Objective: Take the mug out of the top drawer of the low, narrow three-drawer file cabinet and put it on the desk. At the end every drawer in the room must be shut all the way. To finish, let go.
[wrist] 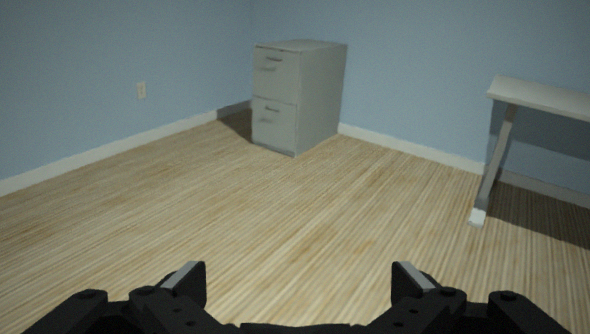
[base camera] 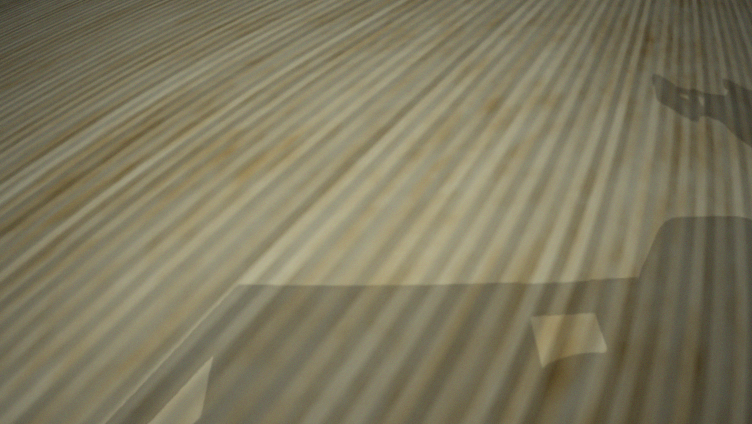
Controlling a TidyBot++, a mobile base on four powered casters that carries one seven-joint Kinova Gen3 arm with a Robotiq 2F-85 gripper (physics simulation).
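Frame: origin at the arm's base, x right, y ahead, z up, level; centimetres.
Seen in the pictures: gripper, fingertip midpoint: (wrist: 298,283).
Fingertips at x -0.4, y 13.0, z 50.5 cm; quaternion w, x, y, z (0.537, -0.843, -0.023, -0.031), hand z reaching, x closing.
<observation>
A point is followed by its place in that frame.
My gripper (wrist: 298,283) @(y 13.0, x -0.4, z 50.5 cm) is open and empty, its two fingers wide apart at the bottom of the wrist view, above the floor. The end of a pale desk (wrist: 545,97) @(y 156.8, x 121.7, z 32.3 cm) with a slanting metal leg (wrist: 497,155) @(y 173.5, x 116.6, z -7.6 cm) stands at the right of the wrist view, well away from the gripper. The mug and the low, narrow three-drawer file cabinet do not show in either view.
A grey two-drawer file cabinet (wrist: 322,95) @(y 246.6, x 17.2, z -0.7 cm) stands in the far corner against the blue walls; both its drawers look shut. A wall outlet (wrist: 141,90) @(y 229.8, x -111.1, z 0.2 cm) is at the left. The base camera shows wood floor (base camera: 326,158) @(y 53.8, x -5.2, z -39.7 cm) with shadows of the robot on it.
</observation>
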